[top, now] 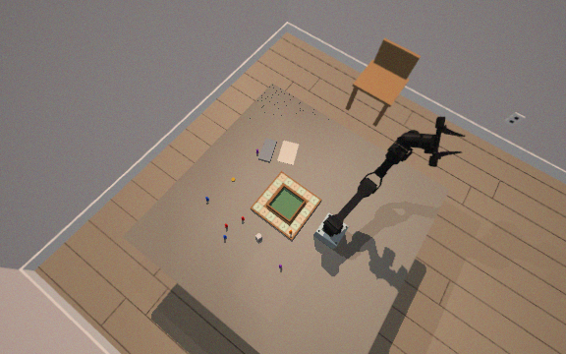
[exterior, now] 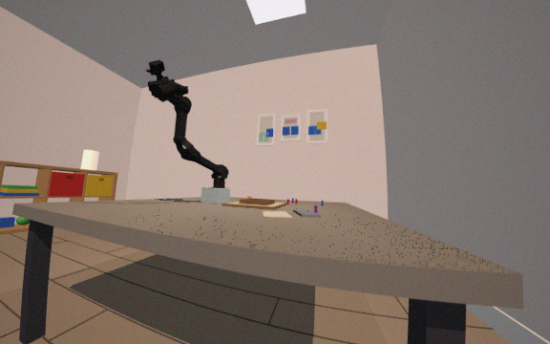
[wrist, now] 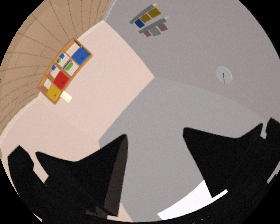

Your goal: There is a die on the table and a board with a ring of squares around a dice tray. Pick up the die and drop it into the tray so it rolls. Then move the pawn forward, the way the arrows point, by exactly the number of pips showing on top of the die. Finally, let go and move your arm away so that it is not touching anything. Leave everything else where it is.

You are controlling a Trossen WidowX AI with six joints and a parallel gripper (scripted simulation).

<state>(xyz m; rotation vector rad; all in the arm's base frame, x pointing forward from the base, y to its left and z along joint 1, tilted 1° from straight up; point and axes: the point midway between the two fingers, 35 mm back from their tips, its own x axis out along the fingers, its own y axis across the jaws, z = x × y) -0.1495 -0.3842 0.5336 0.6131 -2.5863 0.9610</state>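
Right now the white die is 66 cm to the left of my gripper tip, 62 cm below it and 44 cm ahead of it. Also, from my gripper tip: orange pawn (61 cm below, 53 cm to the left, 33 cm ahead); then green dice tray (63 cm below, 45 cm ahead, 42 cm to the left); then beige card (65 cm ahead, 64 cm below, 16 cm to the left).
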